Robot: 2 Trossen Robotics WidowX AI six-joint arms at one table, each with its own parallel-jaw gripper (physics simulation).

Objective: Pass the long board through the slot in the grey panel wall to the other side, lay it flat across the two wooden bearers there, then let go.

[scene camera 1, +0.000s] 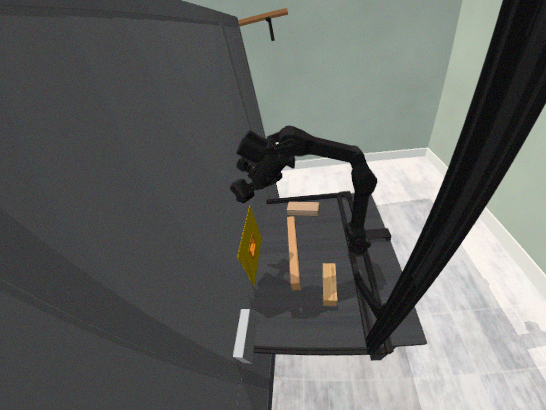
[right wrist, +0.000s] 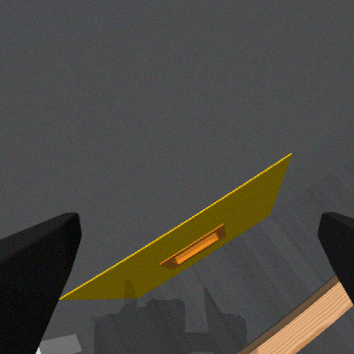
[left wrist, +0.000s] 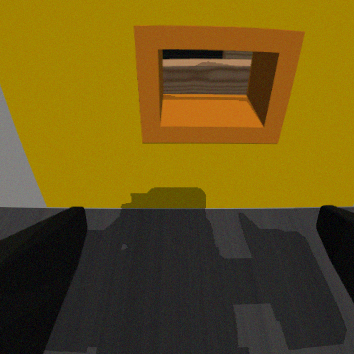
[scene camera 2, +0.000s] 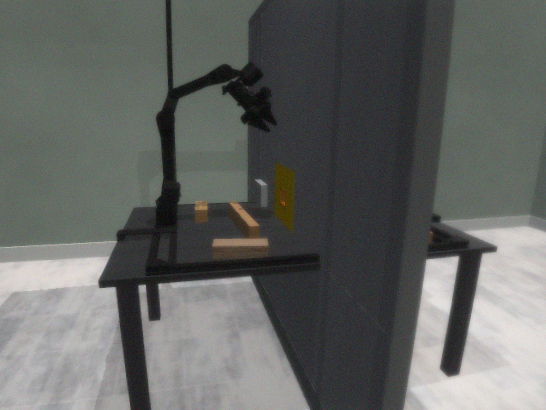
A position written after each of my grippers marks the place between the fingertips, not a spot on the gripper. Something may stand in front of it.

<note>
My left gripper [left wrist: 204,217] is open, holding nothing. My right gripper [scene camera 2: 273,128] is open, with nothing in its grasp. Further things: a grey panel wall [scene camera 1: 132,264] and an orange slot frame [left wrist: 257,117].
My right gripper shows as well in scene camera 1 [scene camera 1: 247,194] and in the right wrist view [right wrist: 202,224]. The grey panel wall also shows in the right wrist view [right wrist: 155,129] and in scene camera 2 [scene camera 2: 359,100]. The orange slot frame also shows in the right wrist view [right wrist: 217,233].
</note>
